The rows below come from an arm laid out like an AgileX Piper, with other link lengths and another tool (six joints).
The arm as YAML. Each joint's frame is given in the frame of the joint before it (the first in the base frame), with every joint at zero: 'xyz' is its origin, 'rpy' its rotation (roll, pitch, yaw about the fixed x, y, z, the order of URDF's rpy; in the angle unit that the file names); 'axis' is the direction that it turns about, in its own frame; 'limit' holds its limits. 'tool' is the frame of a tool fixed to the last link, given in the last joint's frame.
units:
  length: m
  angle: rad
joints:
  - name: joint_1
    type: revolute
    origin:
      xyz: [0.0, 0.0, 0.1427]
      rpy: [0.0, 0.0, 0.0]
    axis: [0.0, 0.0, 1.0]
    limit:
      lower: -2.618
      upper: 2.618
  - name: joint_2
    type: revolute
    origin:
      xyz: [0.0, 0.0, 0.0]
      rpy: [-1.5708, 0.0, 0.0]
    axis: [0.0, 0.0, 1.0]
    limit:
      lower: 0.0
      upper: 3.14
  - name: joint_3
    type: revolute
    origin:
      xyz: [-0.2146, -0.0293, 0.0]
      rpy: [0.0, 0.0, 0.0]
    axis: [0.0, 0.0, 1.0]
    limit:
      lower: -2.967
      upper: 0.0
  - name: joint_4
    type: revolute
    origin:
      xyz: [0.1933, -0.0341, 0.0]
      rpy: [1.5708, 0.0, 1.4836]
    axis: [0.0, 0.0, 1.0]
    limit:
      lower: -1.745
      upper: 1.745
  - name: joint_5
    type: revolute
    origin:
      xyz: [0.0, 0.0, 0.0]
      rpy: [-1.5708, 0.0, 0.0]
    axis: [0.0, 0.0, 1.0]
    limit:
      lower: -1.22
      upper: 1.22
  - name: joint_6
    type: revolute
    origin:
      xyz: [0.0, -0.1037, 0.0]
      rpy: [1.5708, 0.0, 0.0]
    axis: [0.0, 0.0, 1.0]
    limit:
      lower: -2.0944
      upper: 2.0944
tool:
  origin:
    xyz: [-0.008, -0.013, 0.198]
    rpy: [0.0, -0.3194, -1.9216]
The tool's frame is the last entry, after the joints.
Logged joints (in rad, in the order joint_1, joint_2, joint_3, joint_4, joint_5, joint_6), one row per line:
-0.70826 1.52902 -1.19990 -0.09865 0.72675 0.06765
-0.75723 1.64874 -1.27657 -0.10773 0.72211 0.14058
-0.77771 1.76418 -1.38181 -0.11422 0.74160 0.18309
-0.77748 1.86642 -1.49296 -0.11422 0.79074 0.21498
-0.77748 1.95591 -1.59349 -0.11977 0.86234 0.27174
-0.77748 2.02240 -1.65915 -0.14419 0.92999 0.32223
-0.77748 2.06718 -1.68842 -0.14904 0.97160 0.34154
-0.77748 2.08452 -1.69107 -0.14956 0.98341 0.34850
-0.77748 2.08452 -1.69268 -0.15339 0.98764 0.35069
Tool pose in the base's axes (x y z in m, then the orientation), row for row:
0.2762 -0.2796 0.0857 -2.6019 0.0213 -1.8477
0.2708 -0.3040 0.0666 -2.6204 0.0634 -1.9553
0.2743 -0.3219 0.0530 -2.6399 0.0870 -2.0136
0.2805 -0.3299 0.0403 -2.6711 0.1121 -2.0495
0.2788 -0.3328 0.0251 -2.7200 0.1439 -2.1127
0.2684 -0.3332 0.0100 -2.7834 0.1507 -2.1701
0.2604 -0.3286 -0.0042 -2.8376 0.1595 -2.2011
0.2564 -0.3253 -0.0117 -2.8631 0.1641 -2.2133
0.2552 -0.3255 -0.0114 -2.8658 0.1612 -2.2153
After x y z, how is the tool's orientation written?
As angles about the fixed x, y, z axes (roll, pitch, yaw), in radians.
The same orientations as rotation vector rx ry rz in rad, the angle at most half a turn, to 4 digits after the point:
-1.6451 2.1912 -0.5871
-1.5151 2.2891 -0.5583
-1.4455 2.3426 -0.5320
-1.4029 2.3802 -0.4854
-1.3309 2.4418 -0.4193
-1.2831 2.5131 -0.3523
-1.2598 2.5556 -0.2859
-1.2510 2.5725 -0.2532
-1.2510 2.5770 -0.2523

